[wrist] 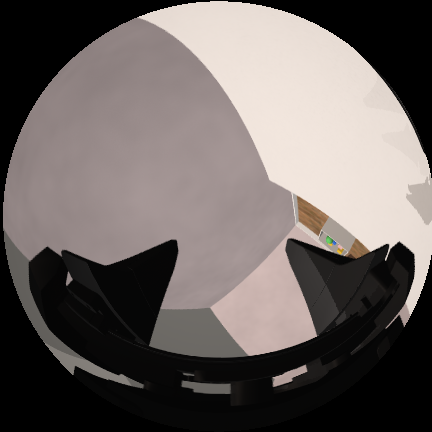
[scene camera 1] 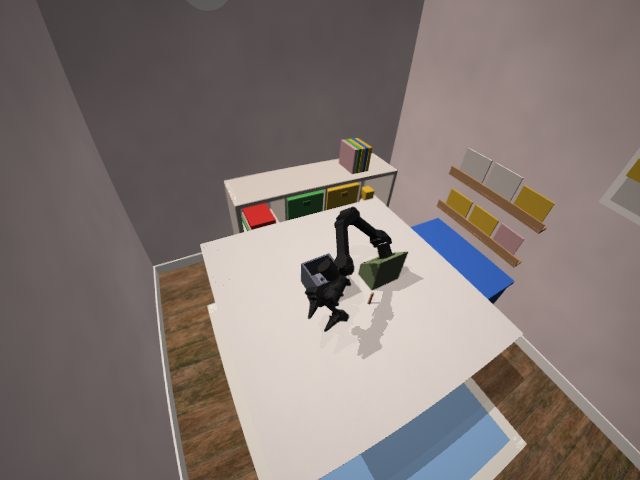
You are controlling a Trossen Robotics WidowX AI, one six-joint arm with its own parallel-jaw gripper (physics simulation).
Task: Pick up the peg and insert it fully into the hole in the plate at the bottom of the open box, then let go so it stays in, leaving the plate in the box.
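Frame: origin at the arm's base, x ahead, y right, z down, level; metres.
Seen in the pictures: gripper, fingertip midpoint: (wrist: 233, 245) (scene camera 1: 317, 325); arm's base at its link origin: (scene camera 1: 386, 256).
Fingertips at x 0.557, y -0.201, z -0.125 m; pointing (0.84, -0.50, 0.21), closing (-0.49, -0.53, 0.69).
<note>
Offsets run from my fingertips to a thing's top centre. Level surfaces: height alone.
A small brown peg @(dx -0.384, dy +0.094, dz +0.193 m) (scene camera 1: 370, 298) lies on the white table in the scene view, in front of the green wedge-shaped block. The open grey box @(dx -0.239, dy +0.305, dz +0.135 m) (scene camera 1: 306, 276) stands left of the arm's base. Part of the light grey plate @(dx -0.239, dy +0.305, dz +0.212 m) (scene camera 1: 320, 278) shows at its bottom; the arm hides some of the box, and I cannot make out the hole clearly. My gripper (scene camera 1: 318, 322) (wrist: 233, 245) is open, its two black fingers wide apart with no object between them. It is above the table, in front of the box and to the left of the peg. The peg and box do not show in the wrist view.
The green wedge-shaped block (scene camera 1: 388, 270) stands right of the arm's base, close behind the peg. The black arm (scene camera 1: 342, 240) rises between the box and this block. A low white shelf unit (scene camera 1: 289, 181) with bins stands behind the table @(dz +0.273 m) (scene camera 1: 289, 382). A blue surface (scene camera 1: 465, 258) is beyond the table's right edge.
</note>
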